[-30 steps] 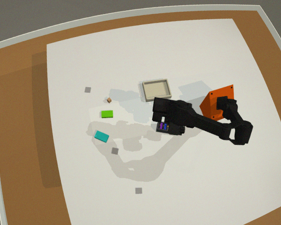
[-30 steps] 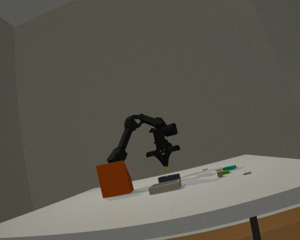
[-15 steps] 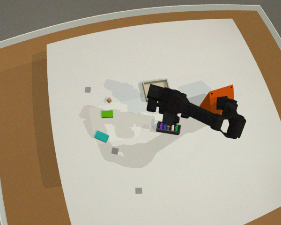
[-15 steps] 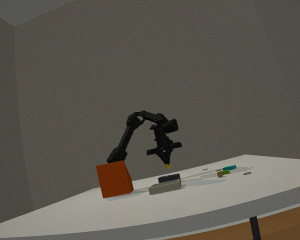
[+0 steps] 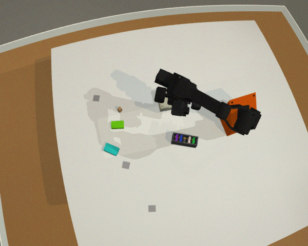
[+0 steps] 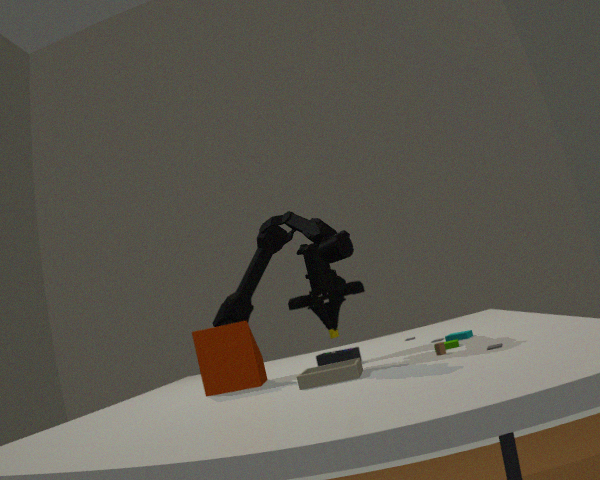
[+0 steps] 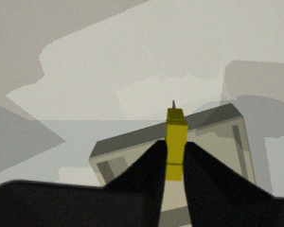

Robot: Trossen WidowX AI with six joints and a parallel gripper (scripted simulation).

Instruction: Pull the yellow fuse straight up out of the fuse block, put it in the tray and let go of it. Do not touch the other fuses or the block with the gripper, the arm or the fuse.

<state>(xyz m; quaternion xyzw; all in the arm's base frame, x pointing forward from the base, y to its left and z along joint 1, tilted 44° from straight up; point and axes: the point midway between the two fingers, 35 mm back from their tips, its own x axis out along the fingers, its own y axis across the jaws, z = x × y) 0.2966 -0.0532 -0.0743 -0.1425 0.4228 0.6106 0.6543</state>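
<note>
The beige tray lies 100 mm below my gripper tip, 80 mm to the right of it and 20 mm behind it. The rest, counted from my gripper tip: yellow fuse 10 mm below; blue fuse 120 mm to the left, 80 mm below; purple fuse 120 mm to the left, 80 mm below, 10 mm ahead.
</note>
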